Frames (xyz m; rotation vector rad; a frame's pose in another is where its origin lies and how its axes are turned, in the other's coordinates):
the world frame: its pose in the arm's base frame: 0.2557 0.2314 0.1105 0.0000 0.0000 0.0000
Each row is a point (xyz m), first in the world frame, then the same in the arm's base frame.
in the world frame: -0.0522 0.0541 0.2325
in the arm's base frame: 0.2035 0.2855 0.3430
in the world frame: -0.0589 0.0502 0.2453
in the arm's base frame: 0.1968 0.2816 0.3558
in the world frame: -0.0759 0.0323 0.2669
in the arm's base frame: 0.1798 0.2637 0.3774
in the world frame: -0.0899 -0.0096 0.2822
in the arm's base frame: 0.1658 0.2218 0.3927
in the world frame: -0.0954 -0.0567 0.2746
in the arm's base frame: 0.1603 0.1747 0.3851
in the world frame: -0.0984 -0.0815 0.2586
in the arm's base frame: 0.1573 0.1499 0.3691
